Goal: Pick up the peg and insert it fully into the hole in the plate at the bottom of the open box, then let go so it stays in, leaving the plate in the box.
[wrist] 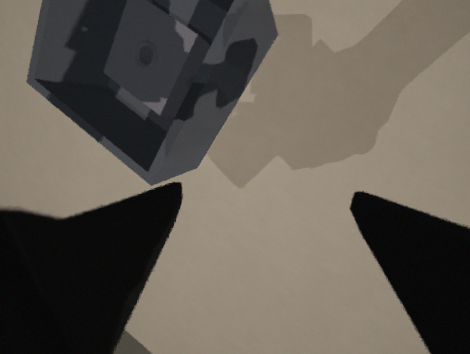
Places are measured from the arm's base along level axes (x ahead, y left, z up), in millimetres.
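Pixels of known places: gripper, fingertip midpoint: (266, 195).
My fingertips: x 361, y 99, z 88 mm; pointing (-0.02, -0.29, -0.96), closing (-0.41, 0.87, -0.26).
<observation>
For each thing: its top centre in the pictures, then the offset to it from my fingertips. "spot": a spot on its surface instead. Level surfaces: height alone.
- open dark grey-blue box at its top centre: (114, 40) dx -28, dy -183, dz -60 mm
- plate at its top centre: (143, 54) dx -28, dy -183, dz -97 mm
- dark round spot at a spot on its surface: (146, 54) spot: dx -28, dy -192, dz -111 mm
- beige table top at its surface level: dz -158 mm
The open dark grey-blue box (194, 142) is at the upper left of the wrist view, cut off by the top edge. The plate (160, 82) lies at the bottom inside it, partly in shadow with light patches near its edges. A dark round spot (146, 54) with a faint ring around it marks the hole in the plate; I cannot tell whether the peg fills it. No separate peg shows in the view. My gripper (266, 195) is open with nothing between its fingers; its left fingertip appears just below the box's near corner.
The beige table top (260, 275) lies under the box and fingers. A large shadow of the arm (325, 110) falls on it to the right of the box. A small grey-green area (134, 345) shows beyond the table's edge at the lower left.
</observation>
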